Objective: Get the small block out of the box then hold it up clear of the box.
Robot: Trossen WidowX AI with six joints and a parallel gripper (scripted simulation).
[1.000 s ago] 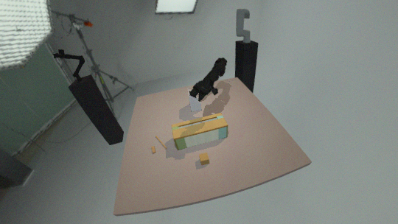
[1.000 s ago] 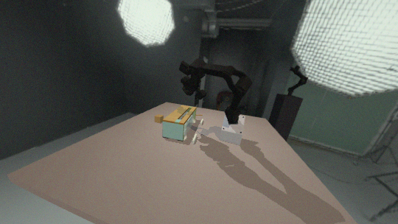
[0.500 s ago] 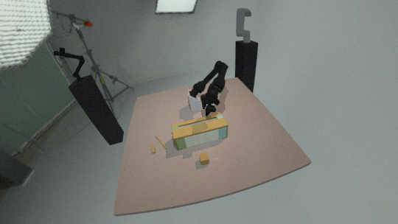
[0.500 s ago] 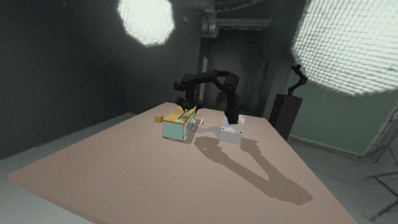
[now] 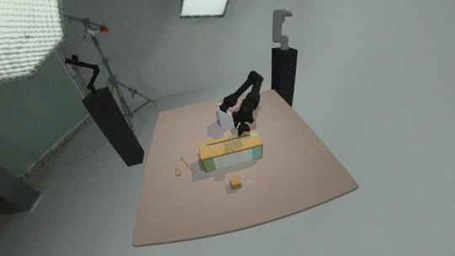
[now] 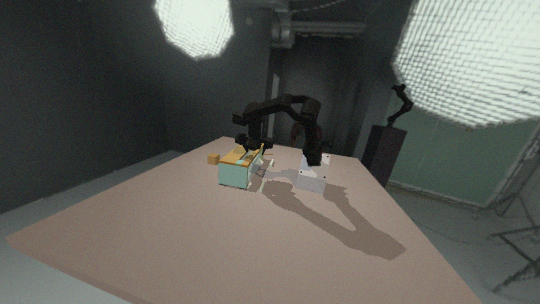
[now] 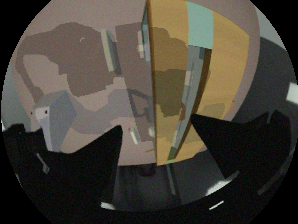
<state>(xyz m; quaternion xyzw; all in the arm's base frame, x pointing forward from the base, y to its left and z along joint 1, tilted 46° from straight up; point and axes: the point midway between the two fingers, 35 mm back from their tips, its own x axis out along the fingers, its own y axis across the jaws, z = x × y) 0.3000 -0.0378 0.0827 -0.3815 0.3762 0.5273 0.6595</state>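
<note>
Now: gripper tip 6 cm above the brownish block, 4 cm to the left of it and 4 cm short of it. From my gripper tip the other things lie so: thin stick 38 cm to the right, 14 cm below, 1 cm ahead; box 8 cm below, 7 cm to the right, 3 cm ahead.
</note>
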